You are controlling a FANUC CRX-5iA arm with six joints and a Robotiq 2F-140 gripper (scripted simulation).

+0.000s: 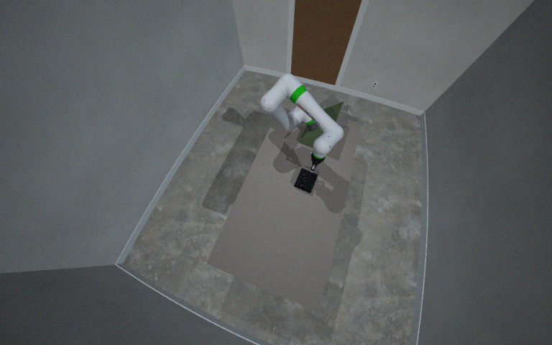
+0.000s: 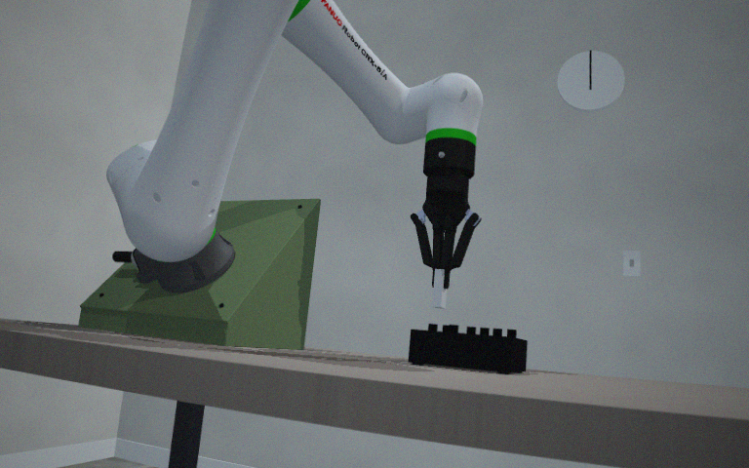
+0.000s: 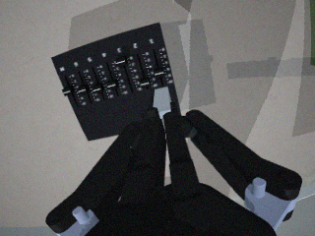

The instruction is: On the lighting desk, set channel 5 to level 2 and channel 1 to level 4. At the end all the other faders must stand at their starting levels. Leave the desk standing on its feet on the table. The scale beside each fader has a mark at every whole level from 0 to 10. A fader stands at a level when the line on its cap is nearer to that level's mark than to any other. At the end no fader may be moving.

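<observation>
Right now my hand is 20 mm to the left of the fader and 70 mm above it.
</observation>
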